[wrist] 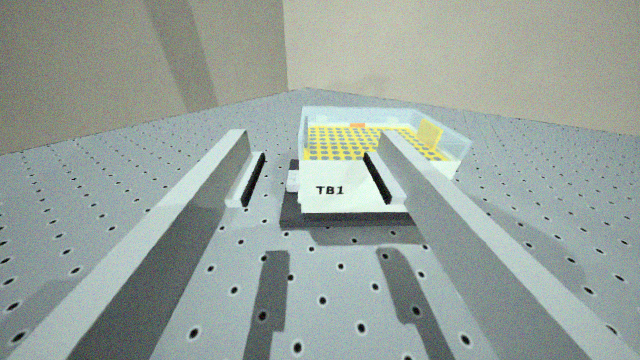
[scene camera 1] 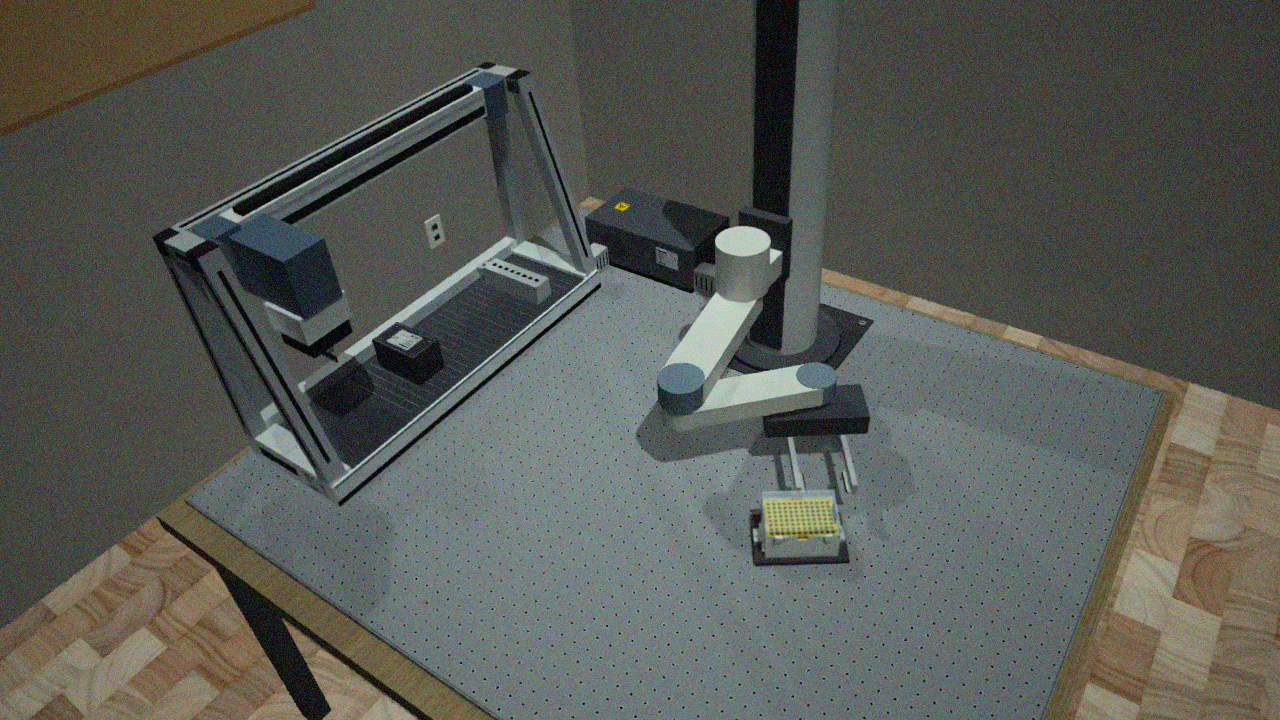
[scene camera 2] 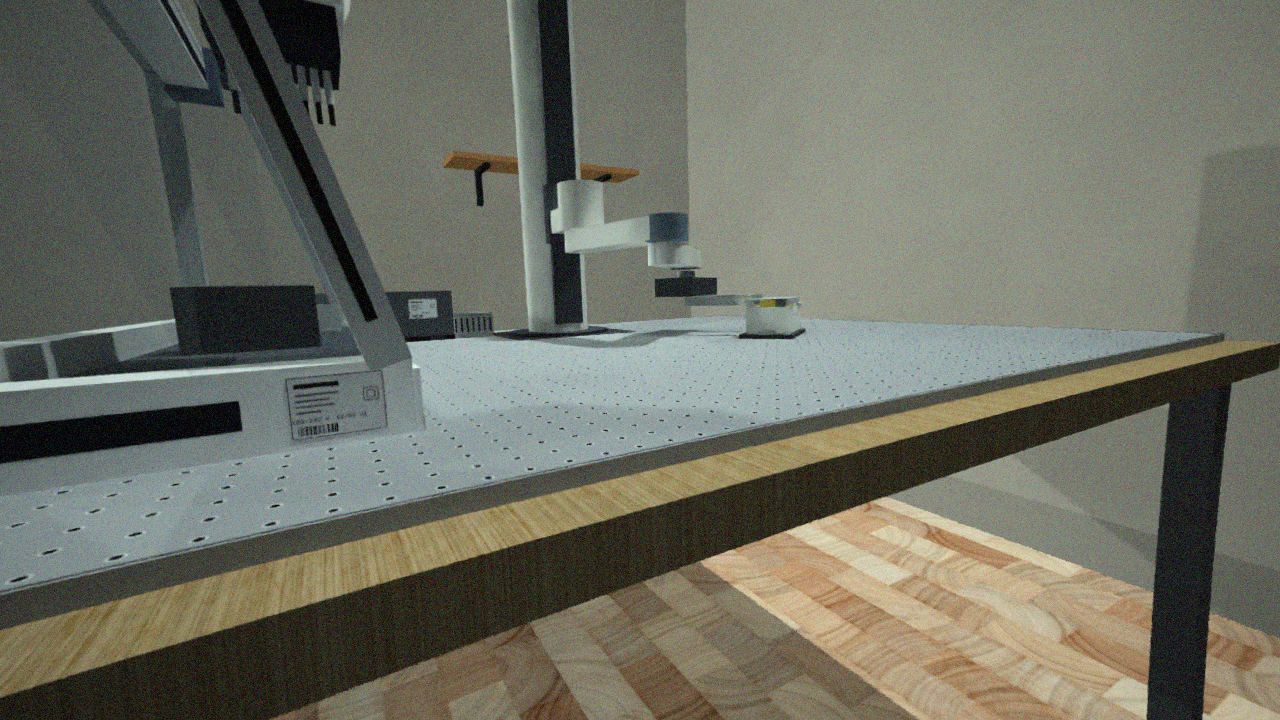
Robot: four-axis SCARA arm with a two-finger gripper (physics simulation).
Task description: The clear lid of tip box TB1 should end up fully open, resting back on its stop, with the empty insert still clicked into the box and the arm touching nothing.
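Seen in the pictures: gripper, fingertip midpoint: [wrist: 315,144] [scene camera 1: 826,490] [scene camera 2: 757,299]; arm's base at its link origin: [scene camera 1: 780,340].
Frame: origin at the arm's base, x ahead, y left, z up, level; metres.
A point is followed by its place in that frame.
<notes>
Tip box TB1 [scene camera 1: 799,547] @(x 0.514, y 0.306, z 0.046 m) [scene camera 2: 771,319] @(x 0.517, y 0.241, z 0.049 m) [wrist: 330,175] @(x 0.421, y 0.293, z 0.061 m) is a white box on a dark base plate. Its yellow perforated insert [scene camera 1: 801,516] @(x 0.473, y 0.287, z 0.070 m) [wrist: 336,142] @(x 0.459, y 0.308, z 0.070 m) sits level inside the box. The clear lid [scene camera 1: 775,495] @(x 0.470, y 0.236, z 0.089 m) [wrist: 360,114] @(x 0.486, y 0.299, z 0.090 m) appears down over the insert; its exact angle is hard to tell. My gripper [scene camera 1: 824,488] @(x 0.413, y 0.302, z 0.086 m) [scene camera 2: 756,298] @(x 0.413, y 0.302, z 0.086 m) [wrist: 315,144] @(x 0.413, y 0.302, z 0.086 m) is shut with nothing between its two long, still spaced fingers. The tips are near the box's arm-facing side, around lid height. In the wrist view the right finger hides part of the box; contact is unclear.
A framed gantry [scene camera 1: 465,394] @(x 0.511, y -0.450, z 0.028 m) [scene camera 2: 398,394] @(x 0.850, y -0.466, z 0.044 m) with a dark block [scene camera 1: 408,351] @(x 0.552, y -0.541, z 0.132 m) [scene camera 2: 246,317] inside stands at the left in scene camera 1. A dark controller box [scene camera 1: 656,234] @(x -0.057, y -0.357, z 0.128 m) [scene camera 2: 420,313] @(x -0.034, y -0.321, z 0.077 m) stands near the arm's column [scene camera 1: 810,179] @(x 0.041, y 0.063, z 0.427 m) [scene camera 2: 528,179] @(x 0.033, y -0.067, z 0.382 m). The perforated table top [scene camera 1: 537,555] @(x 0.740, y -0.070, z 0.013 m) lies under the tip box.
</notes>
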